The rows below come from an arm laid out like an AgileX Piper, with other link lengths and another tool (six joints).
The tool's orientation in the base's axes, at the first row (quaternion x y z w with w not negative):
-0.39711, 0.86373, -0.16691, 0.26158
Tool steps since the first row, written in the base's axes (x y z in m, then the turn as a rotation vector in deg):
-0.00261, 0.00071, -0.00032, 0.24, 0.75, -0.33
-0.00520, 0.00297, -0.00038, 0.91, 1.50, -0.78
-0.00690, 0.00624, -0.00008, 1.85, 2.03, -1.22
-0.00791, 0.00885, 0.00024, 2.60, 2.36, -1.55
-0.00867, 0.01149, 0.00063, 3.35, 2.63, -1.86
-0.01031, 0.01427, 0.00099, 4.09, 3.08, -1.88
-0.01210, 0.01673, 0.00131, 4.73, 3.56, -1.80
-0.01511, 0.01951, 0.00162, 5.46, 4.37, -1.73
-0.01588, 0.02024, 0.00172, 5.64, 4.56, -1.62
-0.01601, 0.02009, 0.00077, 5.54, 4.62, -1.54
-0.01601, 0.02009, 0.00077, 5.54, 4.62, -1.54
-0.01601, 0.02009, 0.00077, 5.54, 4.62, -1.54
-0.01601, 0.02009, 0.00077, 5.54, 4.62, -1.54
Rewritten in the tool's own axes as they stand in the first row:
0.00098, 0.00217, -0.00132, -0.61, 0.49, 0.35
0.00067, 0.00517, -0.00297, -1.41, 0.79, 1.04
-0.00102, 0.00809, -0.00447, -2.19, 0.77, 1.90
-0.00259, 0.01018, -0.00553, -2.75, 0.70, 2.58
-0.00434, 0.01210, -0.00650, -3.27, 0.57, 3.25
-0.00570, 0.01466, -0.00797, -4.02, 0.42, 3.66
-0.00673, 0.01712, -0.00948, -4.77, 0.30, 3.93
-0.00733, 0.02051, -0.01171, -5.82, 0.34, 4.24
-0.00750, 0.02138, -0.01230, -6.10, 0.29, 4.24
-0.00701, 0.02184, -0.01160, -6.12, 0.35, 4.11
-0.00701, 0.02184, -0.01160, -6.12, 0.35, 4.11
-0.00701, 0.02184, -0.01160, -6.12, 0.35, 4.11
-0.00701, 0.02184, -0.01160, -6.12, 0.35, 4.11

